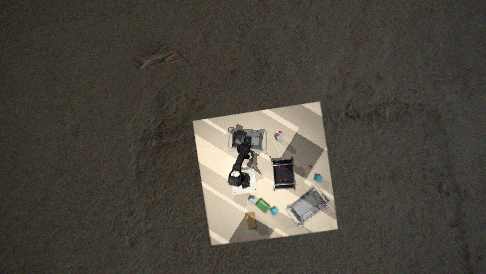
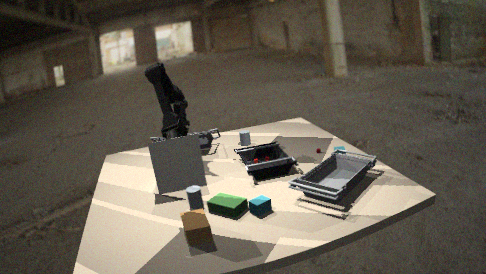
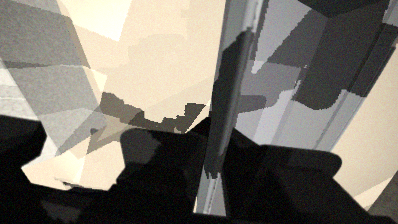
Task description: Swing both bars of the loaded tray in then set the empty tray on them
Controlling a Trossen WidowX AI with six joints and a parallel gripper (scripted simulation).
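Now: the light grey tray 8 cm to the left of my gripper tip, 3 cm ahead of it and 1 cm below it. Also, from my gripper tip: small red cube 55 cm ahead, 37 cm to the right, 7 cm below; then green block 60 cm to the right, 6 cm below, 2 cm behind; then orange block 71 cm to the right, 17 cm behind, 5 cm below.
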